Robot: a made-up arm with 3 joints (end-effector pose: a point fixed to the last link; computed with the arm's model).
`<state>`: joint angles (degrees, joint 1 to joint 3).
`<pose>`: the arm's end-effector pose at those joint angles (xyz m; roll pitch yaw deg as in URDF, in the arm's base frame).
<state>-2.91 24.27 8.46</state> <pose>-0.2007 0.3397 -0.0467 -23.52 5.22 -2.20</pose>
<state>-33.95 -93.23 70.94</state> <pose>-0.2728 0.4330 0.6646 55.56 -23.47 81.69</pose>
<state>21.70 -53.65 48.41</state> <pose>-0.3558 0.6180 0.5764 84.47 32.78 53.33</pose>
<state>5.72 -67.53 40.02</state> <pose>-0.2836 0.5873 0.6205 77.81 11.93 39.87</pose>
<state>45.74 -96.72 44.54</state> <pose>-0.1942 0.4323 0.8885 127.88 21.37 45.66</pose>
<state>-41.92 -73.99 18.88</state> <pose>-0.1527 0.5717 0.5806 60.50 -37.28 23.73</pose>
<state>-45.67 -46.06 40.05</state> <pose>-0.0021 0.6308 0.4147 31.04 -17.66 34.23</pose>
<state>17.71 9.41 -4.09</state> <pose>-0.4423 0.4466 0.0889 -9.77 13.64 0.06</pose>
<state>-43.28 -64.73 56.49</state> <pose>-0.1300 0.5852 0.5144 40.89 -13.78 56.27</pose>
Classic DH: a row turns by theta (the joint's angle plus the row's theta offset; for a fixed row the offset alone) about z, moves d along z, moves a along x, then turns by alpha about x. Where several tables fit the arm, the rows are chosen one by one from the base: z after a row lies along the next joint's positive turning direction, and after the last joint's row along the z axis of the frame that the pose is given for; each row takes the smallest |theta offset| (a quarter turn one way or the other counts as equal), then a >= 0, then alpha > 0; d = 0 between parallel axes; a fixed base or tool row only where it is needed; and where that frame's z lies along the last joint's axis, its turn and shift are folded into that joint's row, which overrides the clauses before.
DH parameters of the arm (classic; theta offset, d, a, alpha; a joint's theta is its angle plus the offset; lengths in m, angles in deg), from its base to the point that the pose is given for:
base (fixed): 0 0.743 -0.114 -90
joint 1: 90 0.159 0.339 -90
joint 2: -8.74 0.1479 0.3215 95.36
joint 3: 89.18 0.3031 -0.0016 -81.3
tool (fixed): -174.58 -0.0601 0 0

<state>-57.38 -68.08 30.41</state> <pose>-0.0788 0.5904 0.5444 38.19 -42.23 41.81</pose>
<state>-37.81 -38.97 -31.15</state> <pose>0.0462 0.6284 0.3934 64.78 -53.81 -39.04</pose>
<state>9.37 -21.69 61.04</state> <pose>-0.3628 0.5940 0.2852 58.97 52.82 52.99</pose>
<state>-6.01 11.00 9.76</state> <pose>-0.1648 0.4372 0.0029 -10.08 3.70 -0.31</pose>
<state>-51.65 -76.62 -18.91</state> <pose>-0.1129 0.5582 0.6159 98.01 -49.60 -29.71</pose>
